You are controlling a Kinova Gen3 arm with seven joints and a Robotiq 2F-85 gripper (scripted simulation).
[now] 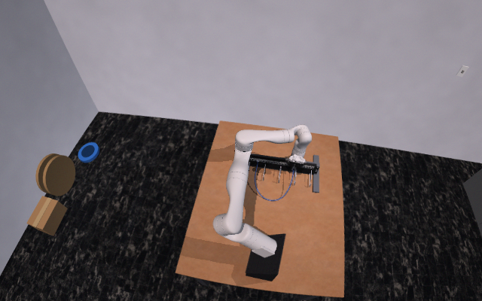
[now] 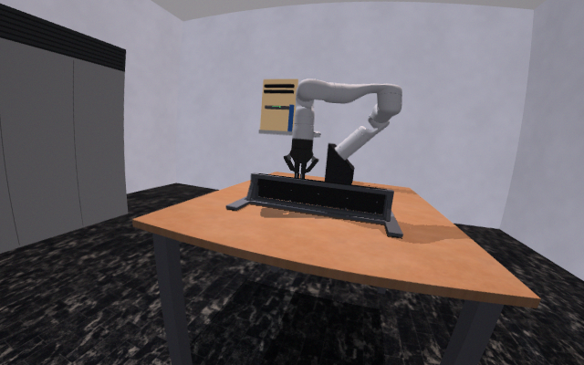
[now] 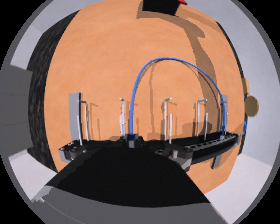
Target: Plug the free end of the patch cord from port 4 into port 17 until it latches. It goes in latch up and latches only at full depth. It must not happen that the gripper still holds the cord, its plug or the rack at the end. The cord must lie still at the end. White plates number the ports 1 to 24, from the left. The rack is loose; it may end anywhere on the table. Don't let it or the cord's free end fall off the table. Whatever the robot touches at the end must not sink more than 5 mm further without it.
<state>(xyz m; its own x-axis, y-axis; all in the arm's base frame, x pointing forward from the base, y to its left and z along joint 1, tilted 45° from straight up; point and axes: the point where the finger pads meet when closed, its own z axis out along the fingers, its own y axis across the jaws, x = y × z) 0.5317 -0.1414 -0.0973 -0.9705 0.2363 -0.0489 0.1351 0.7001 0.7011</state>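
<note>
Now: the plug 1 cm below my hand and 1 cm ahead of it.
</note>
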